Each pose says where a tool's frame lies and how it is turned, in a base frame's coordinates. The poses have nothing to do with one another.
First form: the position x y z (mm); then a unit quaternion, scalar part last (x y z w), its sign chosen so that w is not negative.
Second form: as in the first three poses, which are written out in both.
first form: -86 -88 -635 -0.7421 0.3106 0.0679 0.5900
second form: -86 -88 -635 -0.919 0.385 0.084 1.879
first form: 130 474 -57 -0.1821 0.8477 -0.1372 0.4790
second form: 130 474 -57 -0.207 0.966 -0.156 2.143
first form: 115 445 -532 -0.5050 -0.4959 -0.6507 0.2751
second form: 115 445 -532 -0.525 -0.516 -0.677 2.584
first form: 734 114 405 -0.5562 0.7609 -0.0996 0.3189
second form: 734 114 405 -0.587 0.803 -0.105 2.492
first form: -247 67 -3 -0.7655 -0.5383 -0.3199 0.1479
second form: -247 67 -3 -0.774 -0.544 -0.323 2.845
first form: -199 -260 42 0.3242 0.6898 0.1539 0.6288
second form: -199 -260 42 0.417 0.887 0.198 1.782
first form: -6 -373 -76 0.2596 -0.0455 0.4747 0.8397
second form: -6 -373 -76 0.478 -0.084 0.874 1.148
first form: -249 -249 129 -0.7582 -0.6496 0.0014 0.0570
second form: -249 -249 129 -0.759 -0.651 0.001 3.028
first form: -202 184 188 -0.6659 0.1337 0.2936 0.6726
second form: -202 184 188 -0.900 0.181 0.397 1.666
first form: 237 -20 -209 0.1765 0.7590 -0.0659 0.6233
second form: 237 -20 -209 0.226 0.971 -0.084 1.796
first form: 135 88 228 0.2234 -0.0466 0.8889 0.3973
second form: 135 88 228 0.243 -0.051 0.969 2.324
